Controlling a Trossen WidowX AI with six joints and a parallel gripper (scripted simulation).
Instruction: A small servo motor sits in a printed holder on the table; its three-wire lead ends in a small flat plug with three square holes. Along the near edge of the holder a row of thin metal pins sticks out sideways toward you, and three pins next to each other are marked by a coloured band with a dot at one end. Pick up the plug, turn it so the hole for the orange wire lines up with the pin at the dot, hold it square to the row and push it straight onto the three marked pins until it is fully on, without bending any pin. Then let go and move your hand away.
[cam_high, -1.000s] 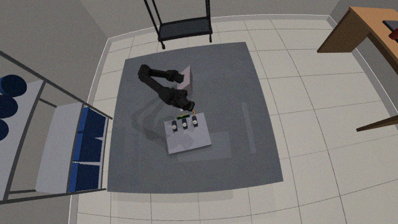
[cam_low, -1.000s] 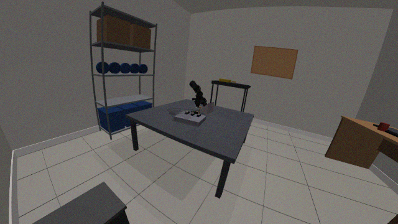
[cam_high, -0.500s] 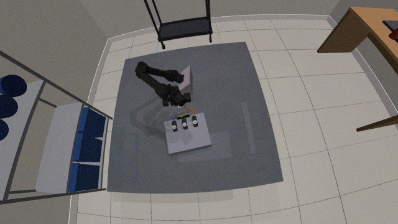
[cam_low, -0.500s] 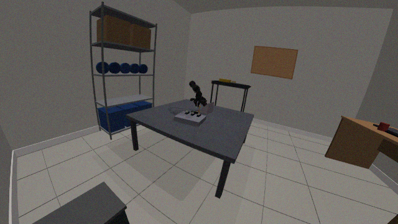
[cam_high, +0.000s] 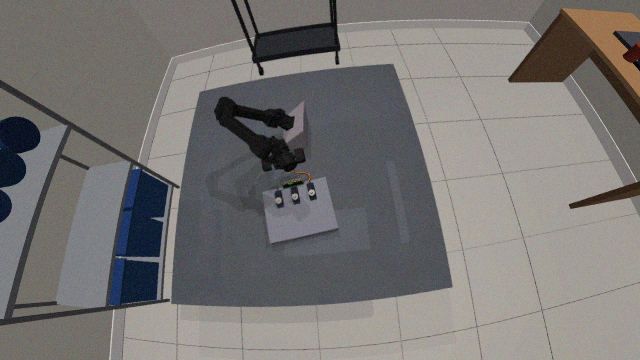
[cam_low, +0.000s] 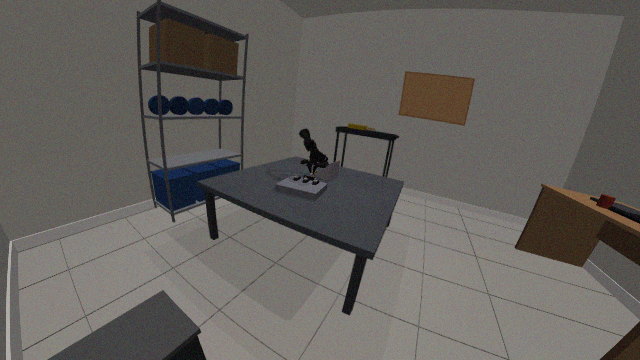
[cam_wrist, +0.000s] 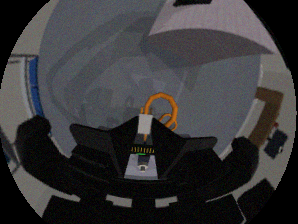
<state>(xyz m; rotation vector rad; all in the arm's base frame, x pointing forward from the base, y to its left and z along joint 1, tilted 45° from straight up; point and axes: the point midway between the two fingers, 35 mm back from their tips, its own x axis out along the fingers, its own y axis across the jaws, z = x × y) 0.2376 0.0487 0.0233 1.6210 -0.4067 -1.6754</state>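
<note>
My gripper tip is now 8 cm short of the green band and 2 cm to the right of it.
</note>
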